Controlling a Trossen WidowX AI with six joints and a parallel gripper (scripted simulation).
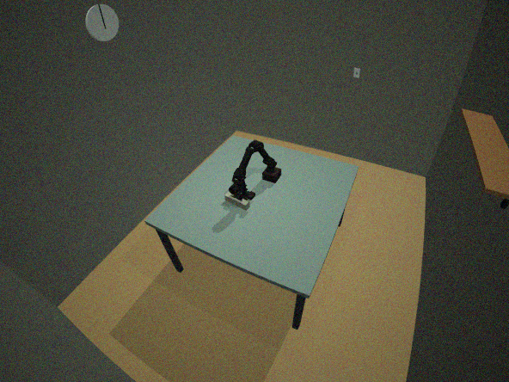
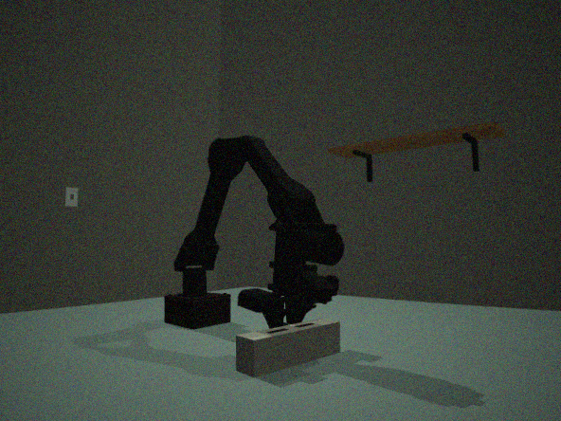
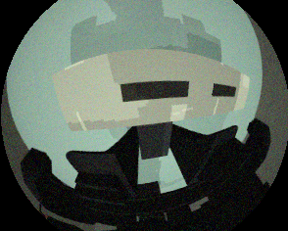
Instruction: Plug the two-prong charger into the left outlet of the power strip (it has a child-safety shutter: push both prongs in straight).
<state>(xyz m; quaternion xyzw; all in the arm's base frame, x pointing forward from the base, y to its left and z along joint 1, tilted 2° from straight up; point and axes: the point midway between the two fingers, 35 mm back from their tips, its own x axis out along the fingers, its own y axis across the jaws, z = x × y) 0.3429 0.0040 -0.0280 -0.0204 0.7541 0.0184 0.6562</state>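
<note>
Now: the black two-prong charger 2 cm ahead of my gripper tip and 1 cm above it.
</note>
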